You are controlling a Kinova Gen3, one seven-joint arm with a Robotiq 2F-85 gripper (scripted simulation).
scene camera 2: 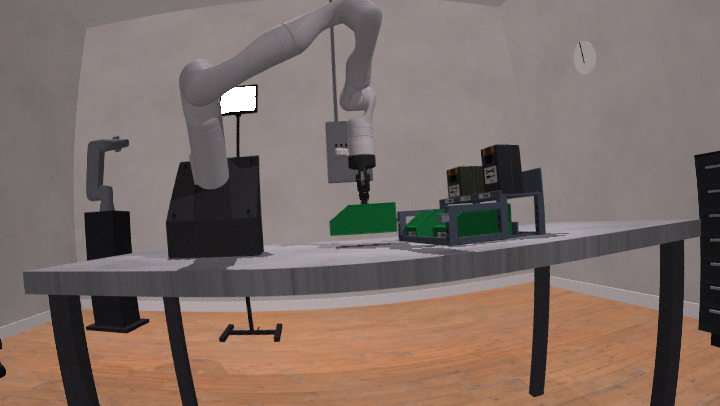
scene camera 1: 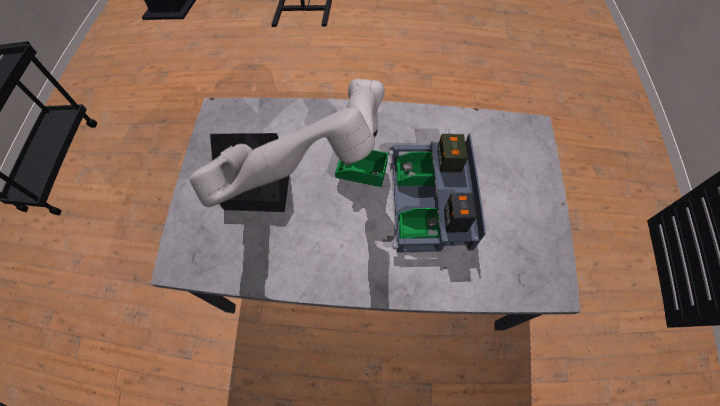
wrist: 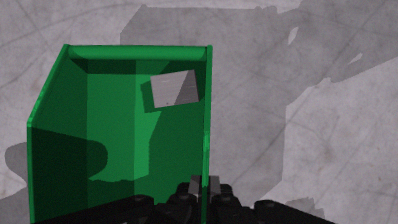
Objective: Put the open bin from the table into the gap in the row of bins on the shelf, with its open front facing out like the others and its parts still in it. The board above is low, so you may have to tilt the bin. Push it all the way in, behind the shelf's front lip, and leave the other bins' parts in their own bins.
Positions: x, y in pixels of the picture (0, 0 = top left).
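Scene:
Scene camera 2 shows me a green bin and a grey shelf. In scene camera 1 I see the green bin and the grey shelf too. As for the wrist view, the green bin shows in the wrist view (93, 136), while the grey shelf is out of frame in the wrist view. On the green bin, (scene camera 2: 378, 217) and (scene camera 1: 369, 179) are the same spot. On the grey shelf, (scene camera 2: 532, 179) and (scene camera 1: 480, 225) are the same spot.

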